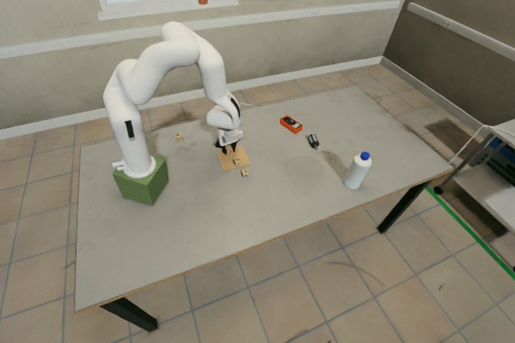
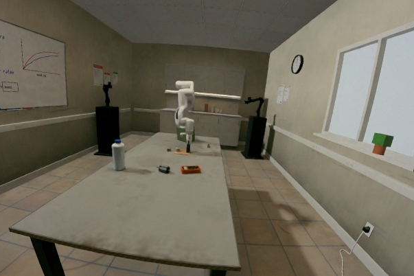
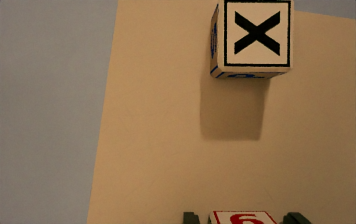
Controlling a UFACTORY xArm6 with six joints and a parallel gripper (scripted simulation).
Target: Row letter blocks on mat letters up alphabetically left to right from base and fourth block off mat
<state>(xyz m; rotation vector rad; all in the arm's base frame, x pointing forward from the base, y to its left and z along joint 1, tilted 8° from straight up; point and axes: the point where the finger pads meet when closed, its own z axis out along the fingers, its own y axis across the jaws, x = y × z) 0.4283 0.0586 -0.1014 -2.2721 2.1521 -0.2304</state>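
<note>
Right now the tan mat is 50 mm to the right of my hand and 20 mm below it. From my hand the other things lie so: white bottle 450 mm ahead, 440 mm to the right, 70 mm above; then orange meter 410 mm ahead, 40 mm to the left, 10 mm below; then small black object 440 mm ahead, 140 mm to the right.
</note>
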